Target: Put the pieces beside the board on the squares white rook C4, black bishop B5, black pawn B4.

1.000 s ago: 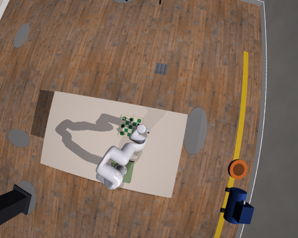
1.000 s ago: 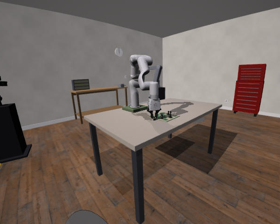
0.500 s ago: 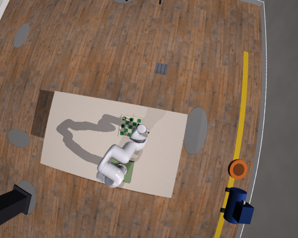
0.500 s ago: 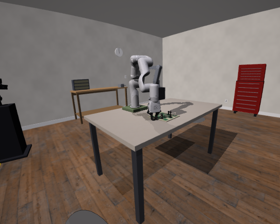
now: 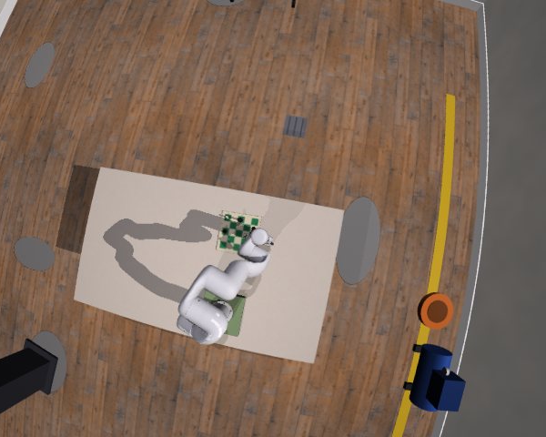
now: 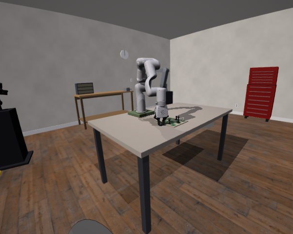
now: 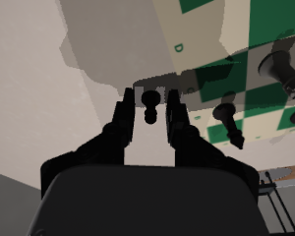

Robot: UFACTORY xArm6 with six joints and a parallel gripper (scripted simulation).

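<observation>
Right now the white rook is 100 mm to the left of my hand and 20 mm behind it. Also, from my hand: chessboard: 140 mm to the left, 30 mm behind, 20 mm below.
</observation>
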